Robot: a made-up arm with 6 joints.
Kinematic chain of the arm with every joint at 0, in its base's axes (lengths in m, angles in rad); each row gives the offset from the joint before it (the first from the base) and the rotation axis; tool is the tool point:
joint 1: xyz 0 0 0.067 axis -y
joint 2: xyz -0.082 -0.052 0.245 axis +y
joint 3: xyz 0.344 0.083 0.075 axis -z
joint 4: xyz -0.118 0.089 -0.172 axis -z
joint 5: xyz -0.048 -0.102 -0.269 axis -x
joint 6: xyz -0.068 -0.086 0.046 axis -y
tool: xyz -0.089 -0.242 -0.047
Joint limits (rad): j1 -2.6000..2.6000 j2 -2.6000..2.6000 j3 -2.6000..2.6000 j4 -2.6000..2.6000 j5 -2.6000..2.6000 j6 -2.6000..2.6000
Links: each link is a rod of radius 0.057 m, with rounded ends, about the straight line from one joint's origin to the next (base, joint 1, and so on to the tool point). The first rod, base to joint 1, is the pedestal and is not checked.
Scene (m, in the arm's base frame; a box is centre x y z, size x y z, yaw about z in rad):
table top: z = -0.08
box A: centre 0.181 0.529 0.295 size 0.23 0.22 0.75 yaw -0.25
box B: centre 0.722 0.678 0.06 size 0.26 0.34 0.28 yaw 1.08
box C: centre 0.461 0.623 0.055 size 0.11 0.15 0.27 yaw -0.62
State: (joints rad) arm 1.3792 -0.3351 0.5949 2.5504 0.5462 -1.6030
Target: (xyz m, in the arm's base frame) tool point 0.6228 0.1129 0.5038
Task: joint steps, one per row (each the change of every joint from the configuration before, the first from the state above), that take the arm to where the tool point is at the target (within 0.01 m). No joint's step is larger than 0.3 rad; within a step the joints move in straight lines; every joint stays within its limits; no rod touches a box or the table.
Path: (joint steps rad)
1: -0.1459 0.1895 0.2168 -0.0031 0.1384 0.0392
2: -0.1458 0.1895 0.2167 -0.0031 0.1385 0.0392
3: -0.1285 0.0418 0.2338 0.0186 -0.1944 0.0505
4: -0.1286 0.0418 0.2338 0.0186 -0.1944 0.0504
5: -0.1285 0.0419 0.2338 0.0186 -0.1945 0.0504

